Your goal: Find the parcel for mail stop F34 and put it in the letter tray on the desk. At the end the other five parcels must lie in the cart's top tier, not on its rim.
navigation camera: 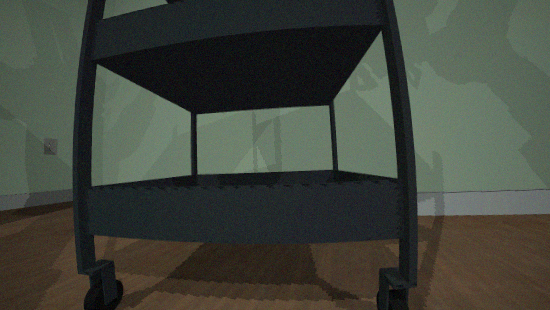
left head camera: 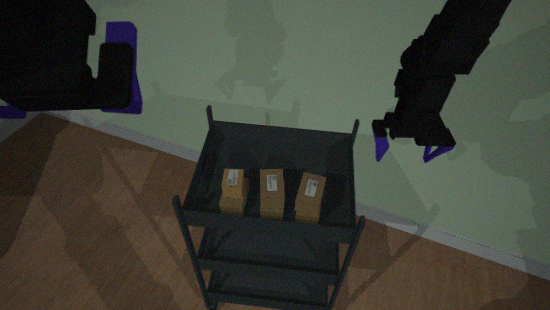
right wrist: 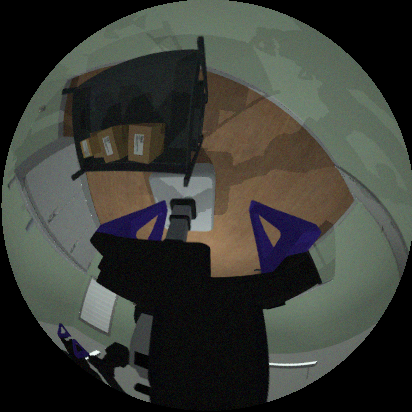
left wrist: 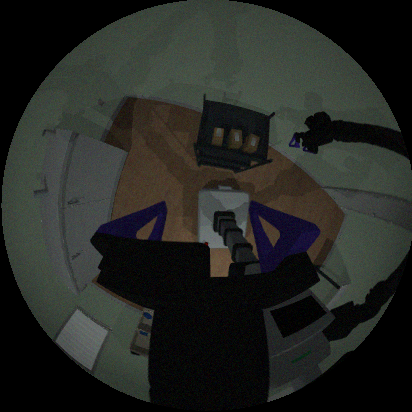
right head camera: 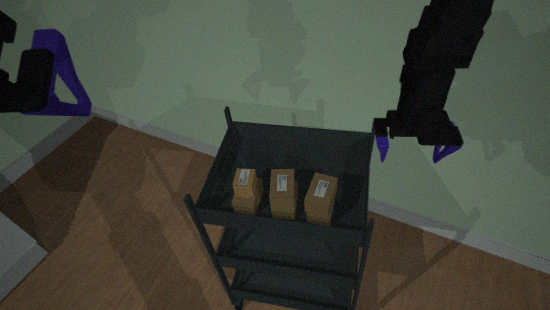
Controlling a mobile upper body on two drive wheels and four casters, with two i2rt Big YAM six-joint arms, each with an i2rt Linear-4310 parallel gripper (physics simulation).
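Places are measured from the left arm's base along level axes (x ahead, y left, z up), in millimetres.
Pixels of known places: left gripper, between the fingertips: (left head camera: 83,109) (left wrist: 207,205) (right head camera: 40,112); right gripper, between the fingertips: (left head camera: 400,160) (right wrist: 207,204) (left wrist: 295,147) (right head camera: 407,160).
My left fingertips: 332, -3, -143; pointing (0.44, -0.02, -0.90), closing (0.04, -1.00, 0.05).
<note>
Behind a point stands the place of what it marks, as x, y, z.
Three brown stacks of parcels stand side by side in the top tier of the dark cart (left head camera: 340,231) {527, -343, -694} (right head camera: 280,221) {546, -176, -685} (navigation camera: 245,215) {544, -194, -1245}: the left stack's top parcel (left head camera: 233,191) {624, -77, -670} (right head camera: 245,190) {624, -80, -668}, the middle one (left head camera: 272,196) {594, -177, -647} (right head camera: 283,193) {603, -182, -647} and the right one, turned askew (left head camera: 309,200) {584, -267, -647} (right head camera: 320,202) {580, -272, -647}. Their white labels are too small and blurred to read. The lower parcels are partly hidden. My left gripper (left head camera: 67,111) {332, -3, -143} (left wrist: 207,205) {332, -3, -143} is open and empty, high left of the cart. My right gripper (left head camera: 403,160) {574, -440, -482} (right head camera: 410,160) {574, -440, -482} (right wrist: 207,204) {574, -440, -482} is open and empty, above and right of the cart. I cannot make out the letter tray.
The cart stands near a green wall (navigation camera: 475,125) {880, -1008, -1076}. A grey cabinet with handles (left wrist: 95,185) {355, 1075, -957} (right wrist: 57,195) {356, 1075, -876} stands at the left in the wrist views. Boxes with blue marks (left wrist: 141,341) {-2298, 1059, -659} and a white slatted panel (left wrist: 82,340) (right wrist: 98,305) {-1983, 2005, 20} show lower left. My pale base (left wrist: 210,200) {206, -86, -1150} is before the cart.
</note>
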